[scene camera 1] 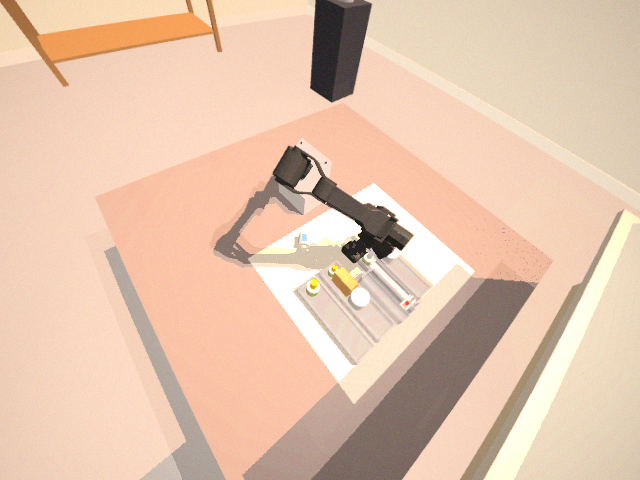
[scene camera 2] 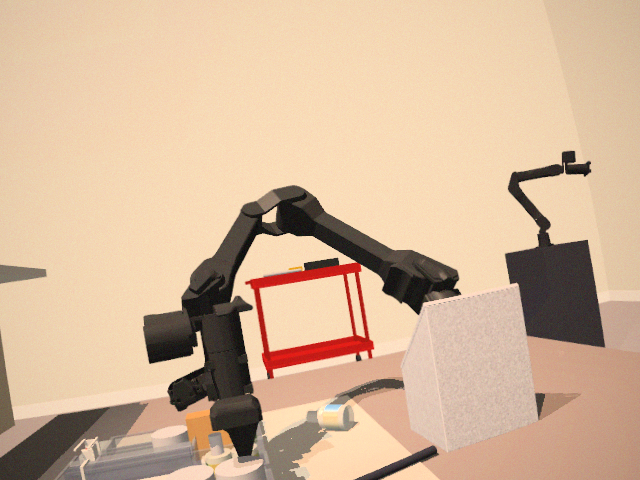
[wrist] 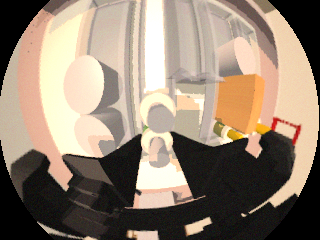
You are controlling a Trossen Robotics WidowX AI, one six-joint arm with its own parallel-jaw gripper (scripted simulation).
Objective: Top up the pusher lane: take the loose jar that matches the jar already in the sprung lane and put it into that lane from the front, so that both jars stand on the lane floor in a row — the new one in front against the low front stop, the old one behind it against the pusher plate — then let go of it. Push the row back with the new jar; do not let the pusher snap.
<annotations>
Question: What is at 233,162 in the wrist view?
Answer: The gripper.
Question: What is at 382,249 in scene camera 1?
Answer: The gripper.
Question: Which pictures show the gripper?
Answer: Scene camera 1, scene camera 2 and the wrist view: all of them.
</annotations>
